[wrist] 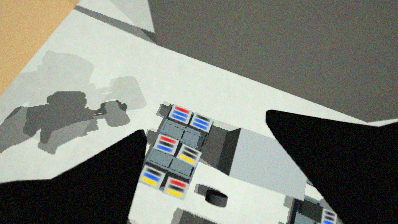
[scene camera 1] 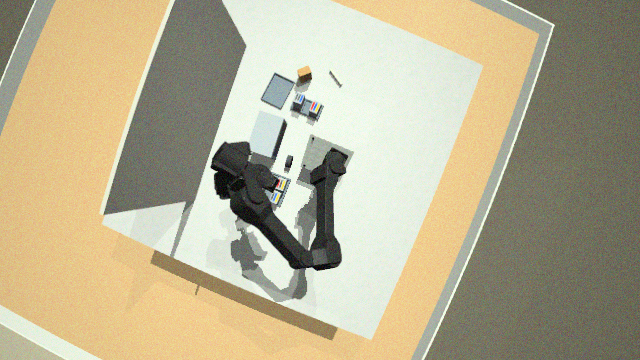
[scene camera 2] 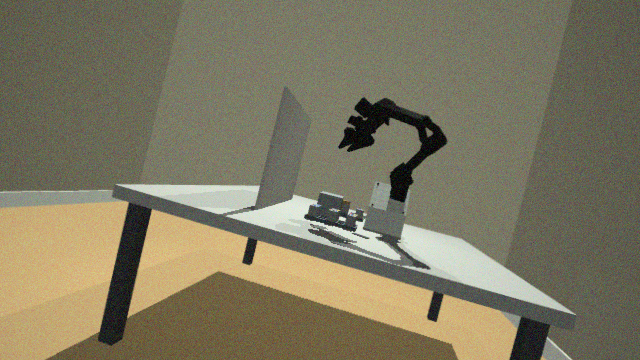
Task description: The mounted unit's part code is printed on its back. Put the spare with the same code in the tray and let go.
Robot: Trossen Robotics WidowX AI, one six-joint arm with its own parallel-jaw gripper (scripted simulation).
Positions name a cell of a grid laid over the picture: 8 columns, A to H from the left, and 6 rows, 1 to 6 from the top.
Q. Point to a mounted unit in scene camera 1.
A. D3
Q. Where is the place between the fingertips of my gripper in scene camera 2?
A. E3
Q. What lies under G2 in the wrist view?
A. A tall grey panel.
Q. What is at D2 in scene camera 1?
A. A flat grey-blue tray.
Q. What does my gripper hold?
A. Nothing.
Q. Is my gripper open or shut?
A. Open.
